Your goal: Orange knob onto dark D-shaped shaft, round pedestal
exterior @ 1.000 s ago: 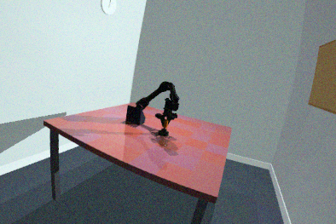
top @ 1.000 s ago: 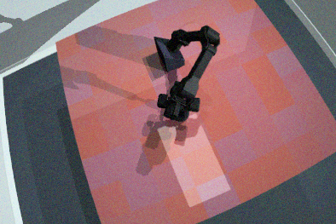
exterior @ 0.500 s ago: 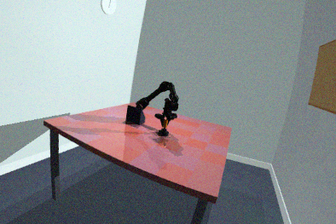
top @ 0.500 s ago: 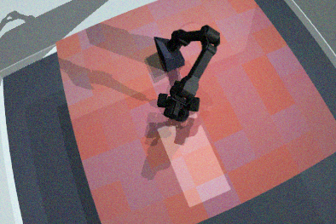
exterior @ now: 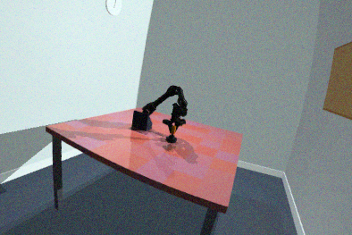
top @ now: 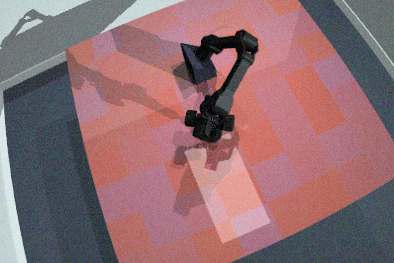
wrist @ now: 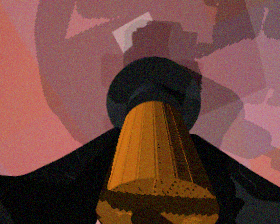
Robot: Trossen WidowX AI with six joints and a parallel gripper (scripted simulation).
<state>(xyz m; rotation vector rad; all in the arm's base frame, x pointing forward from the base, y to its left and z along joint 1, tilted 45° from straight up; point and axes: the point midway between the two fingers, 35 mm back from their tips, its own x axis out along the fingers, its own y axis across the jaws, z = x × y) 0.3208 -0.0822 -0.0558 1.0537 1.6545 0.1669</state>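
Right now the orange knob is 20 mm above my gripper tip. Round my gripper tip: round dark pedestal: 40 mm below.
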